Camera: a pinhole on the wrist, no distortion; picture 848 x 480 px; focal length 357.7 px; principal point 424.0 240.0 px. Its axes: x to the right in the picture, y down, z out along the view. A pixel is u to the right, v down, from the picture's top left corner.
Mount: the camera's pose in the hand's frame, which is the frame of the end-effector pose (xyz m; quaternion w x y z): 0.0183 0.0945 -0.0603 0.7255 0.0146 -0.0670 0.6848
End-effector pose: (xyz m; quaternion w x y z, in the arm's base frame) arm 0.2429 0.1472 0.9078 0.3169 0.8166 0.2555 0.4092
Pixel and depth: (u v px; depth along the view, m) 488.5 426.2 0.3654
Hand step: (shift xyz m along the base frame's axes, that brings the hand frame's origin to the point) 0.1616 -0.3109 -0.1419
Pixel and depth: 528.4 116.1 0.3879
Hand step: 0.3808 -0.1237 0.0163
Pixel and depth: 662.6 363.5 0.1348
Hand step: 0.0759 -0.1621 0.0701
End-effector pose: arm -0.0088 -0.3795 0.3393 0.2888 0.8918 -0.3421 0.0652
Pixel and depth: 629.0 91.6 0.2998
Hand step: -0.0693 -0.3558 -0.0737
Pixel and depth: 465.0 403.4 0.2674
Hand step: -0.1751 -0.1029 -0.1549
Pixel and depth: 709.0 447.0 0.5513
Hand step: -0.5990 -0.3978 -0.2952
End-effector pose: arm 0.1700 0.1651 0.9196 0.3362 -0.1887 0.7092 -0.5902
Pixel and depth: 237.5 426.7 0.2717
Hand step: 0.2251 -0.0446 0.0899
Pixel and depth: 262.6 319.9 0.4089
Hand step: 0.2850 -0.1791 0.1289
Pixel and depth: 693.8 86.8 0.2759
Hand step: 0.1175 -0.1972 -0.3039
